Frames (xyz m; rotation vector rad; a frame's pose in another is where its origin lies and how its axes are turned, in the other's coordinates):
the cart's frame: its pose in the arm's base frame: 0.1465 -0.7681 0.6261 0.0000 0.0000 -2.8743
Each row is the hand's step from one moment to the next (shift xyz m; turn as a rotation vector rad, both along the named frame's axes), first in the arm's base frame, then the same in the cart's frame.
Working: the arm's base frame: its pose in the cart's frame: -0.0616 -0.7795 -0.6261 0.0000 0.0000 2.8743

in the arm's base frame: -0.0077 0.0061 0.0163 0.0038 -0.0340 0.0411
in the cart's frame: 0.0058 -0.0079 0.0163 0.0053 0.0338 0.0411
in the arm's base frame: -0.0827 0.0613 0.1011 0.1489 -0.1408 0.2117
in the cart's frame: 0.0636 -0.0810 0.1011 -0.1064 0.1751 0.2117
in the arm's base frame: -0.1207 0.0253 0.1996 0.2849 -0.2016 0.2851
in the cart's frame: 0.1097 -0.0563 0.1996 -0.2215 0.2697 0.2851
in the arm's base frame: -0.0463 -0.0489 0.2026 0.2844 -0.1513 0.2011
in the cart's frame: 0.0576 0.0349 0.2026 -0.2343 0.2210 0.2011
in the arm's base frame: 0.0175 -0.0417 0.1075 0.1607 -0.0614 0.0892
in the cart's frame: -0.0059 0.0448 0.1075 -0.1388 0.1017 0.0892
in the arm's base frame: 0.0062 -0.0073 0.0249 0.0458 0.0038 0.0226
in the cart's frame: -0.0041 0.0087 0.0249 -0.0452 0.0084 0.0226
